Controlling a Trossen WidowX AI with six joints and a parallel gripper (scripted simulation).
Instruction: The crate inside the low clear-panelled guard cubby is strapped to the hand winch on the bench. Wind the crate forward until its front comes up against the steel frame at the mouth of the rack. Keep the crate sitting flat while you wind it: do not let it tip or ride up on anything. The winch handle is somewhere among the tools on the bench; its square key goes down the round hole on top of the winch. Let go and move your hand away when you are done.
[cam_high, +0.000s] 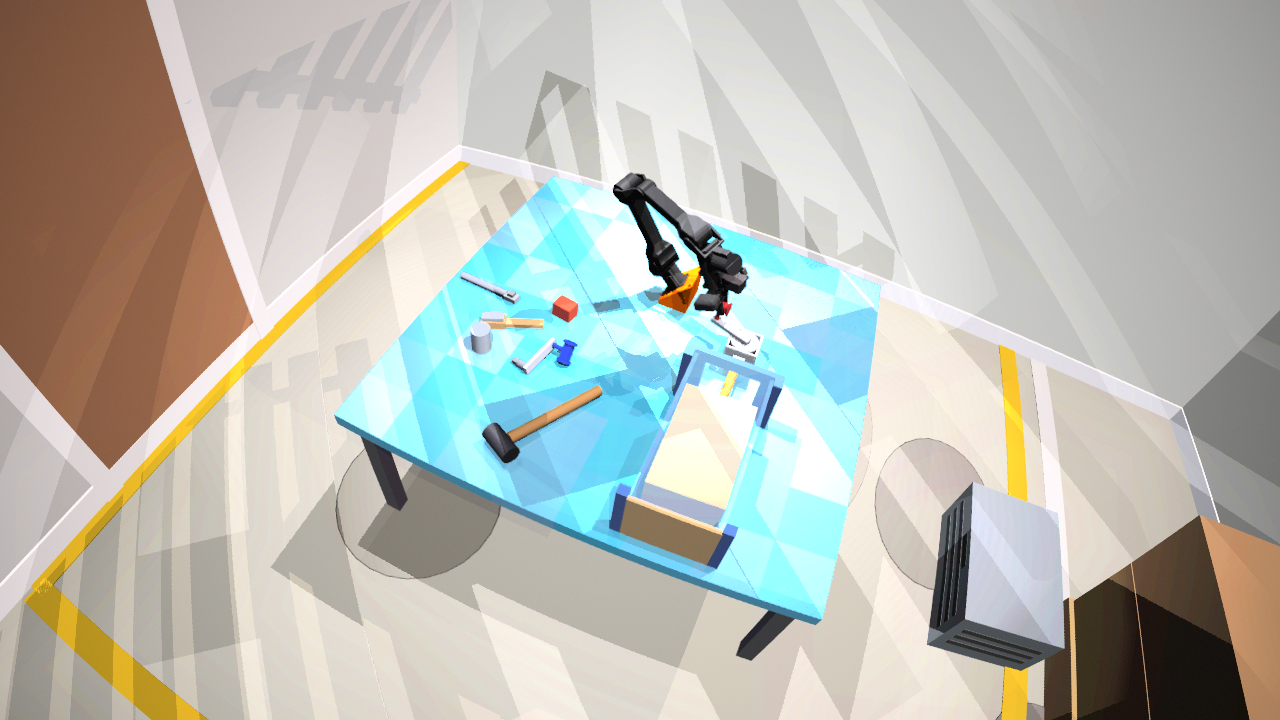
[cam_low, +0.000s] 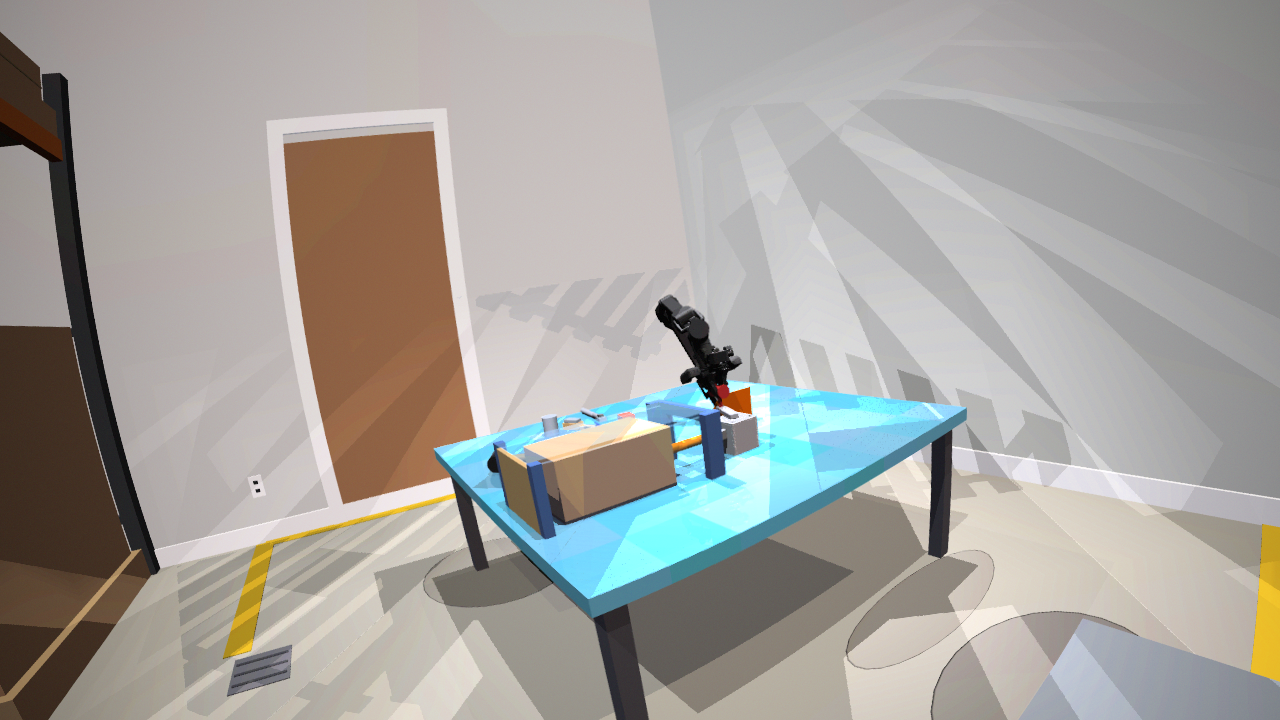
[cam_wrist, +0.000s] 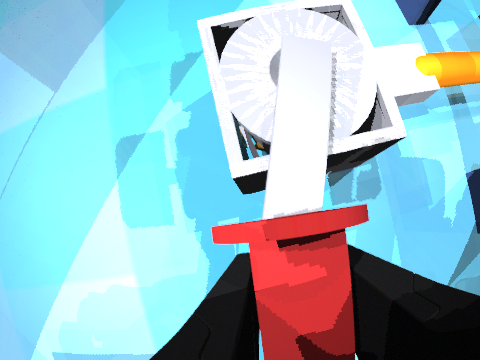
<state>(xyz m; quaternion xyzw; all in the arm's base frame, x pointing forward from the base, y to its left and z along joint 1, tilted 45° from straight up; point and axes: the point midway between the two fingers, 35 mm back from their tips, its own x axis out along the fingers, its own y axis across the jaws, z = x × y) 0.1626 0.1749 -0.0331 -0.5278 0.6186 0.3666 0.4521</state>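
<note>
Right now the winch handle is 1 cm ahead of my gripper tip, 2 cm to the left of it and 3 cm below it. Also, from my gripper tip: clear-panelled cubby 44 cm ahead, 6 cm to the left, 2 cm below; red knob 1 cm to the right; grey winch 2 cm ahead, 7 cm to the left, 10 cm below.
</note>
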